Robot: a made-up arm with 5 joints. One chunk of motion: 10 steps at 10 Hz.
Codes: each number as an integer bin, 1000 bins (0 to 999) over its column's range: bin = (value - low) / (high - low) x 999, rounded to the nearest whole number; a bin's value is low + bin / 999 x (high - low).
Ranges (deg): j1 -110..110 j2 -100.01..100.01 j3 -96.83..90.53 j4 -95.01..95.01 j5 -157.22..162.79
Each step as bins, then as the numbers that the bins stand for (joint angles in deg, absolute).
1 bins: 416 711 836 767 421
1 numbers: -18.39 42.35 59.96 50.88 -22.36
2 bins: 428 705 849 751 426
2 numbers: -15.75 41.15 62.40 47.84 -20.76
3 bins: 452 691 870 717 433
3 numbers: -10.46 38.34 66.34 41.37 -18.52
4 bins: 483 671 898 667 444
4 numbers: -3.63 34.34 71.59 31.86 -14.99
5 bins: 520 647 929 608 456
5 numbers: 4.51 29.53 77.40 20.64 -11.15
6 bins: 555 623 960 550 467
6 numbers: 12.22 24.73 83.22 9.61 -7.63
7 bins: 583 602 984 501 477
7 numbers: 18.39 20.52 87.72 0.29 -4.42
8 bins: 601 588 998 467 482
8 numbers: 22.35 17.72 90.34 -6.18 -2.82
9 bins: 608 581 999 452 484
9 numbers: 23.89 16.32 90.53 -9.03 -2.18
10 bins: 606 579 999 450 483
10 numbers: 23.45 15.92 90.53 -9.42 -2.50
